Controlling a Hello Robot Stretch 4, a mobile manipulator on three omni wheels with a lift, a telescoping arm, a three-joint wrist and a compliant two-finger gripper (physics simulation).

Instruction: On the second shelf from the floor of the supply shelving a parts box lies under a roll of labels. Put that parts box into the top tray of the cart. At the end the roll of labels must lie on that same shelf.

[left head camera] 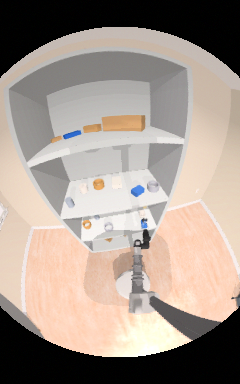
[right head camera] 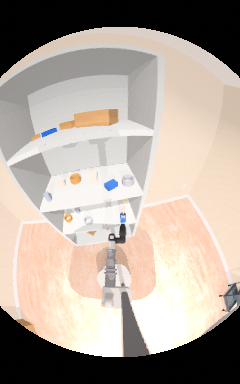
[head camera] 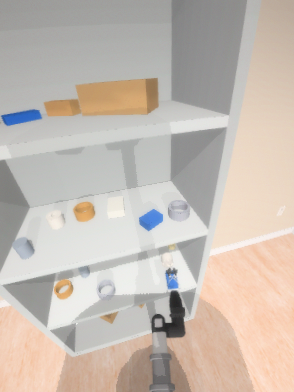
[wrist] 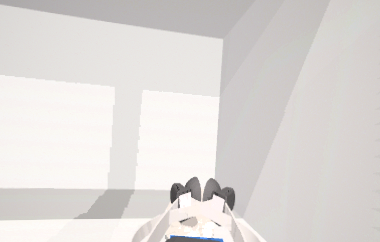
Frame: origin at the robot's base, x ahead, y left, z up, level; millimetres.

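Seen in the pictures: gripper, fingertip midpoint: (left head camera: 144, 217) (right head camera: 122, 211) (head camera: 171, 267) (wrist: 202, 191).
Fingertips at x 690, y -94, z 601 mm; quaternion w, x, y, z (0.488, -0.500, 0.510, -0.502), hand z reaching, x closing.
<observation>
Pixels of each thing's top centre, then the offset from my fingertips to it. Level surfaces: height alone.
- blue parts box, middle of its top: (head camera: 171, 277) (right head camera: 122, 216) (left head camera: 143, 222) 55 mm down, 30 mm back, 1 mm left
- floor, its level: 95 mm down
- small yellow object, middle of its top: (head camera: 171, 244) 70 mm down, 227 mm ahead, 32 mm right
- blue-grey cylinder, middle of its top: (head camera: 82, 267) 25 mm down, 45 mm ahead, 542 mm left
The blue parts box (head camera: 172, 281) (left head camera: 144, 224) (right head camera: 123, 218) lies at the front right of the second shelf from the floor (head camera: 135, 296); its blue edge shows low in the wrist view (wrist: 216, 240). The cream roll of labels (head camera: 167, 258) (right head camera: 122, 208) is at the box's back end. How far it rests on the box cannot be made out. My gripper (head camera: 171, 271) (wrist: 202, 191) is above the box, on the near side of the roll. Its fingertips are almost together, with no object visible between them. The fingers hide part of the roll in the wrist view.
A small yellow object (head camera: 172, 247) stands behind the roll. A grey ring (head camera: 106, 290), an orange ring (head camera: 63, 289) and a blue-grey cylinder (head camera: 84, 272) are farther left. The shelving's right side wall is close. A dark frame (right head camera: 231, 298), possibly the cart, stands far right.
</observation>
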